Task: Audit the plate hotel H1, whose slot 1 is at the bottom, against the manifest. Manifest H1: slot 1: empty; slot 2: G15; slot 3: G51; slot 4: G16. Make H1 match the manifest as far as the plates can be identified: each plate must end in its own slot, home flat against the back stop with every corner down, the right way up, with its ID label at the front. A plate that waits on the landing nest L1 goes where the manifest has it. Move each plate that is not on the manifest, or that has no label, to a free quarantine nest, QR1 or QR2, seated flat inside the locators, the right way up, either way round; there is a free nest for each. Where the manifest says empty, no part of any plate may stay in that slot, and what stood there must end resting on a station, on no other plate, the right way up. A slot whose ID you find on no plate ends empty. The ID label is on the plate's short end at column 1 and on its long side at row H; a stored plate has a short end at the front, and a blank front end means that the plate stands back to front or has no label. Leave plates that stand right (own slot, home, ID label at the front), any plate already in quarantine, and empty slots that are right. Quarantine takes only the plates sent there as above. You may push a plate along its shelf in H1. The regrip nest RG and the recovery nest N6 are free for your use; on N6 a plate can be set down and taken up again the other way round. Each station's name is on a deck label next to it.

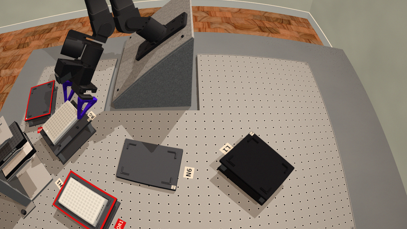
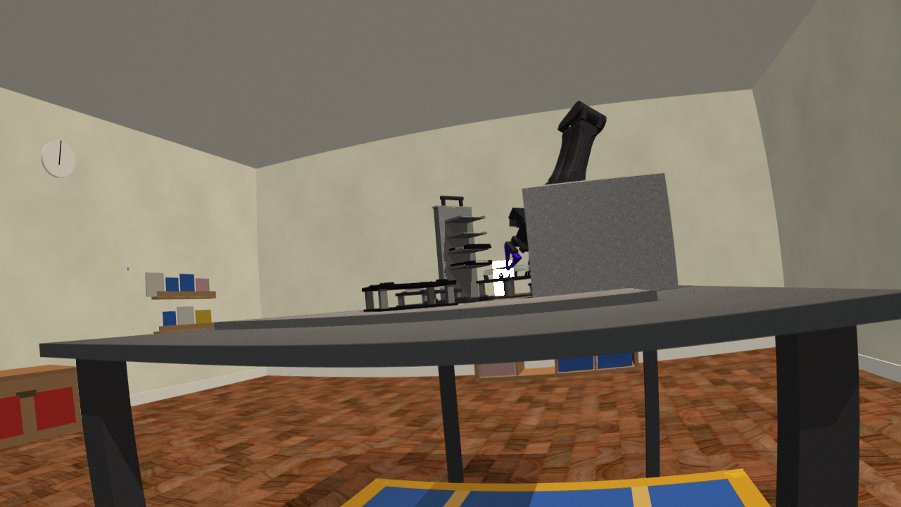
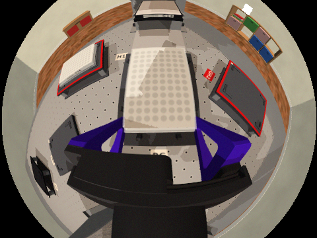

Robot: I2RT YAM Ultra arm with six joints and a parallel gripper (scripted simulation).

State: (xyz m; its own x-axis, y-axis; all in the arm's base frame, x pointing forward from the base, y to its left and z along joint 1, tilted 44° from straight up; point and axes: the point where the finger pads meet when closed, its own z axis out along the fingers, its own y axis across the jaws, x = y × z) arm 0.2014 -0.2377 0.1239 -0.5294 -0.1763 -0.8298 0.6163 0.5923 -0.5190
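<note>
The regrip nest RG is 4 cm ahead of my hand, 3 cm to the right of it and 3 cm below it. The rest, counted from my hand: quarantine nest QR2 (7 cm behind, 21 cm to the right, 5 cm below); then quarantine nest QR1 (26 cm ahead, 7 cm to the left, 5 cm below); then recovery nest N6 (11 cm ahead, 24 cm to the left, 8 cm below).
</note>
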